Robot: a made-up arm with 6 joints.
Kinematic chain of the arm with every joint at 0, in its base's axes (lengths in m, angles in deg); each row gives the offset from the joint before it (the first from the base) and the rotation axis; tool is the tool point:
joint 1: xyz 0 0 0.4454 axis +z
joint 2: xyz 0 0 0 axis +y
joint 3: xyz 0 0 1.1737 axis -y
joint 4: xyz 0 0 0 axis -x
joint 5: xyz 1.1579 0 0 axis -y
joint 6: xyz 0 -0.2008 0 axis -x
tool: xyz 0 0 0
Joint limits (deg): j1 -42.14..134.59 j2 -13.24..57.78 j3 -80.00..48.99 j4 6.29..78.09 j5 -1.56..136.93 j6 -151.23..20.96
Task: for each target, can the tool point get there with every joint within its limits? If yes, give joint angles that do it. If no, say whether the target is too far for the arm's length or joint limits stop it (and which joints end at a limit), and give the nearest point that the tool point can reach.
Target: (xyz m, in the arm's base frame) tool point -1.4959 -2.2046 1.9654
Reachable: no: too far | nearest point 0.4061 -0.6366 2.1771 | short by 2.474 m
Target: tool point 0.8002 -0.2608 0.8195
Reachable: yes | joints -5.91 -0.99 -49.15 28.18 70.64 -68.27
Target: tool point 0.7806 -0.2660 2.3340
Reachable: yes | joints -6.95 -5.20 27.73 32.38 94.62 -28.40
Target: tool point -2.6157 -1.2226 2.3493
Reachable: no: too far | nearest point -0.6484 0.7168 2.3493 | short by 2.763 m
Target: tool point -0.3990 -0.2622 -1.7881
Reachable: no: joint limits stop it (at a limit: joint 1, joint 2, joint 4) | nearest point -0.4201 0.4852 -0.0491 | short by 1.893 m
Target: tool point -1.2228 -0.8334 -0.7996
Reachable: no: joint limits stop it (at a limit: joint 1, joint 2, joint 4) | nearest point 0.1022 -0.3616 0.1298 | short by 1.686 m
